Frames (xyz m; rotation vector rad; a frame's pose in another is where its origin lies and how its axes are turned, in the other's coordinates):
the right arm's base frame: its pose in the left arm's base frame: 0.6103 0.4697 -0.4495 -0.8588 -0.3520 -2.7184
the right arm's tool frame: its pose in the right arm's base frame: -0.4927 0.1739 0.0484 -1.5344 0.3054 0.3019
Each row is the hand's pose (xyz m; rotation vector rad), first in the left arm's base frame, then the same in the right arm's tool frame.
Working: the left arm's base frame: its pose in the right arm's tool frame: 1.2830 -0.3551 0.1387 0.5766 -1.9055 2.3431

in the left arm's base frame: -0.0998 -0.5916 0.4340 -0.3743 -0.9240 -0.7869
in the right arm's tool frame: 1.6490 -0.6156 0.7273 2.1074 -1.7348 1.2370
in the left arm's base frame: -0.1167 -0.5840 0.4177 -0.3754 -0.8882 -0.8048
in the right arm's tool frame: 1.6586 -0.5987 0.7121 2.0685 -1.7202 1.2406
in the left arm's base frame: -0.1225 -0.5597 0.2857 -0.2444 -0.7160 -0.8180
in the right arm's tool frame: 1.6249 -0.4770 0.6661 1.8956 -1.6010 1.4425
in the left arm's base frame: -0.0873 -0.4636 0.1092 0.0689 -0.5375 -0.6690
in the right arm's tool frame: 1.5219 -0.3368 0.5595 1.6775 -1.4267 1.9199
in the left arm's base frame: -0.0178 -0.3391 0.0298 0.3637 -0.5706 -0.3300
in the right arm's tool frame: 1.4028 -0.3022 0.4534 -1.4973 1.2772 -2.3138
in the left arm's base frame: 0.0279 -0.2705 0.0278 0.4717 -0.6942 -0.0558
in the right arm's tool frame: 1.3405 -0.3243 0.4041 -1.2637 1.1101 -2.1604
